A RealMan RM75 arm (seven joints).
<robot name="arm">
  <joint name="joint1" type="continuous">
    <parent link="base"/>
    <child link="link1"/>
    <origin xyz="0 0 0.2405"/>
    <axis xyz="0 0 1"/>
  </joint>
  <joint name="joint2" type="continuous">
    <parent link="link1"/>
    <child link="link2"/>
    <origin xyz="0 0 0"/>
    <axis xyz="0 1 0"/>
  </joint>
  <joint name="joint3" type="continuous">
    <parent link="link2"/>
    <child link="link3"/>
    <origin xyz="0 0 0.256"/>
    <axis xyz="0 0 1"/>
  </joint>
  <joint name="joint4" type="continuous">
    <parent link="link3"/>
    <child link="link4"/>
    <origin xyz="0 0 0"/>
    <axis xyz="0 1 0"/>
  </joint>
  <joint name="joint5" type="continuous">
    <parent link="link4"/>
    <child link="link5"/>
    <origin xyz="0 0 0.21"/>
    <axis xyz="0 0 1"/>
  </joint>
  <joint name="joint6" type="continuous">
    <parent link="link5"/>
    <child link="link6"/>
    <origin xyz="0 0 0"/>
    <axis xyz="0 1 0"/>
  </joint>
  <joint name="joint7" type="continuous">
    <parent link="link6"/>
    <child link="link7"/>
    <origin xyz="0 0 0.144"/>
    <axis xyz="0 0 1"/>
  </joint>
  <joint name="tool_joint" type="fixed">
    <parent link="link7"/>
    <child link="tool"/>
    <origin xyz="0 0 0"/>
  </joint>
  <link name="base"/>
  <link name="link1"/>
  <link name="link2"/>
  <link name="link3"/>
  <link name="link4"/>
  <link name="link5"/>
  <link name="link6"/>
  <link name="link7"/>
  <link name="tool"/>
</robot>
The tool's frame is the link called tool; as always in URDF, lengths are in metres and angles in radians. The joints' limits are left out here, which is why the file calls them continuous.
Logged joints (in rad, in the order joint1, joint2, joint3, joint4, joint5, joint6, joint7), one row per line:
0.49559 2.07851 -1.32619 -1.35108 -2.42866 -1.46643 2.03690
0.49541 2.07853 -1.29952 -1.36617 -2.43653 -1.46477 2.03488
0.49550 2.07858 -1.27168 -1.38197 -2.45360 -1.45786 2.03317
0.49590 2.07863 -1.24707 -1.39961 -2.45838 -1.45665 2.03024
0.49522 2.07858 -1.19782 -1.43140 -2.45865 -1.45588 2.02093
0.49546 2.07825 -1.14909 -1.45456 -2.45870 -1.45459 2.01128
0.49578 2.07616 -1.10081 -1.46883 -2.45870 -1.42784 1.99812
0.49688 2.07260 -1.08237 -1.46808 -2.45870 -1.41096 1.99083
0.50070 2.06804 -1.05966 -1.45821 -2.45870 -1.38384 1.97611
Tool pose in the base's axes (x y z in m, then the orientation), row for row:
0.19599 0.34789 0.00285 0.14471 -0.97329 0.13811 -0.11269
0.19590 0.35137 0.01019 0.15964 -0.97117 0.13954 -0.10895
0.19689 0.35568 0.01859 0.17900 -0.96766 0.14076 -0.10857
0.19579 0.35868 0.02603 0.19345 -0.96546 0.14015 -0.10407
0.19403 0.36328 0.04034 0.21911 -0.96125 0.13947 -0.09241
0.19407 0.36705 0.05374 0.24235 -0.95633 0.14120 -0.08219
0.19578 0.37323 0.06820 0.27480 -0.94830 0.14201 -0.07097
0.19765 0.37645 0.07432 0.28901 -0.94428 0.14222 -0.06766
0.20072 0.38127 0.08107 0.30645 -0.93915 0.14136 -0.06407
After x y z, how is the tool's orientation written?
As a quaternion, w x y z.
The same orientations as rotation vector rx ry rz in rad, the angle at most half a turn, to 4 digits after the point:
-2.8045 0.3980 -0.3247
-2.7752 0.3987 -0.3113
-2.7359 0.3980 -0.3070
-2.7083 0.3932 -0.2919
-2.6598 0.3859 -0.2557
-2.6141 0.3860 -0.2247
-2.5493 0.3818 -0.1908
-2.5204 0.3796 -0.1806
-2.4850 0.3740 -0.1695

